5 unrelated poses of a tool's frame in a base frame.
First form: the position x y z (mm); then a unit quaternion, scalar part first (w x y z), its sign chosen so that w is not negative.
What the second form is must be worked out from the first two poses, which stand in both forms.
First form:
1: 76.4 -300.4 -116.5 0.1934 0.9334 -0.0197 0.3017
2: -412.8 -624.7 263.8 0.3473 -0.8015 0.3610 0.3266
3: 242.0 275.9 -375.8 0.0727 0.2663 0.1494 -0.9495
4: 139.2 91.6 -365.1 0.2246 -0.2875 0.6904 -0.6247
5: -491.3 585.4 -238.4 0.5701 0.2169 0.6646 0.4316
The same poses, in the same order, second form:
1: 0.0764 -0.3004 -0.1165 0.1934 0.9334 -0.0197 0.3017
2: -0.4128 -0.6247 0.2638 0.3473 -0.8015 0.3610 0.3266
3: 0.2420 0.2759 -0.3758 0.0727 0.2663 0.1494 -0.9495
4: 0.1392 0.0916 -0.3651 0.2246 -0.2875 0.6904 -0.6247
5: -0.4913 0.5854 -0.2384 0.5701 0.2169 0.6646 0.4316
